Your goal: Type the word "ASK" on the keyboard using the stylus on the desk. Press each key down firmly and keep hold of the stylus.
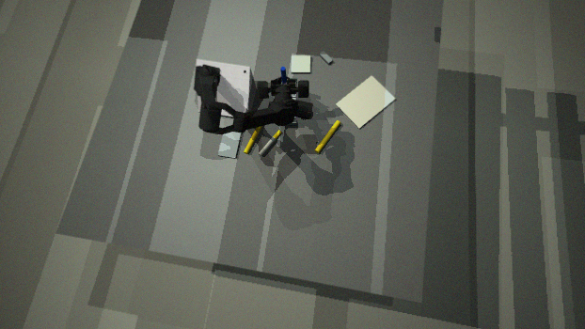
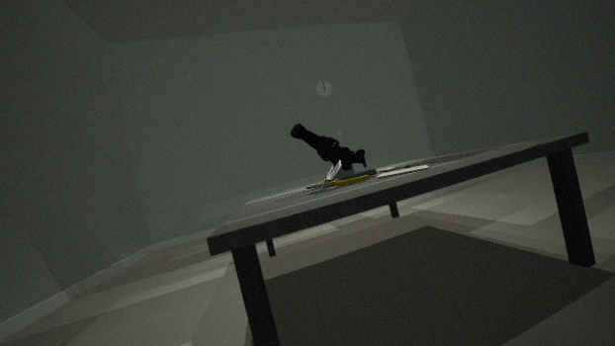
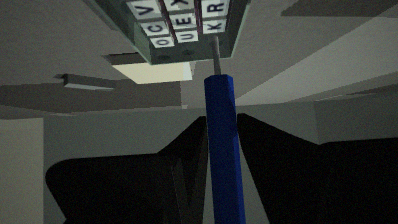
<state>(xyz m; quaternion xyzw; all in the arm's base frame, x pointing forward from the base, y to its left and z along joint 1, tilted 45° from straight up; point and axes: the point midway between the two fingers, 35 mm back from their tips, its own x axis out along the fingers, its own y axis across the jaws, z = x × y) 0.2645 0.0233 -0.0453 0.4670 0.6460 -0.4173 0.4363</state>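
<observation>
My gripper tip is now 110 mm to the right of the cream note, 70 mm above it and 40 mm short of it. From my gripper tip the other things lie so: thin grey stylus tip 50 mm below; blue stylus 10 mm below; grey eraser 170 mm to the left, 130 mm ahead, 70 mm below.
</observation>
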